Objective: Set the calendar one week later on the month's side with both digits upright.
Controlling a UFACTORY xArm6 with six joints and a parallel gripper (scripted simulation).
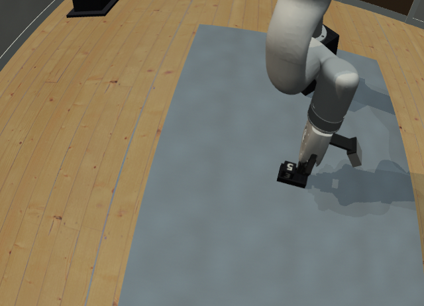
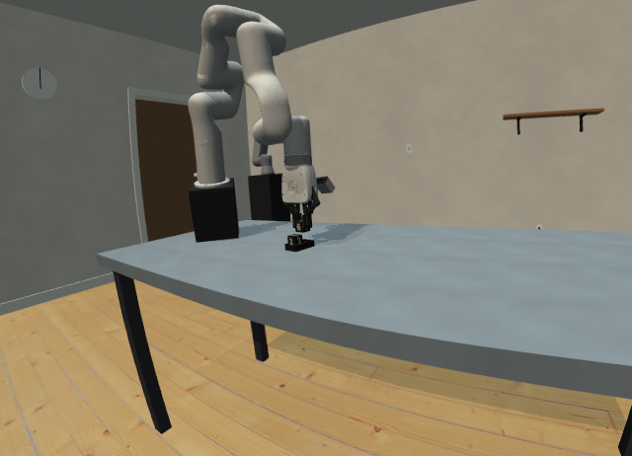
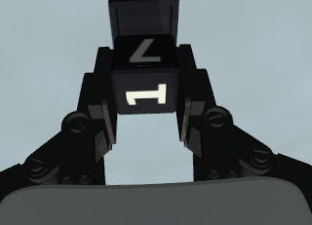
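My gripper is now 6 cm above the black tray and 2 cm to the left of it.
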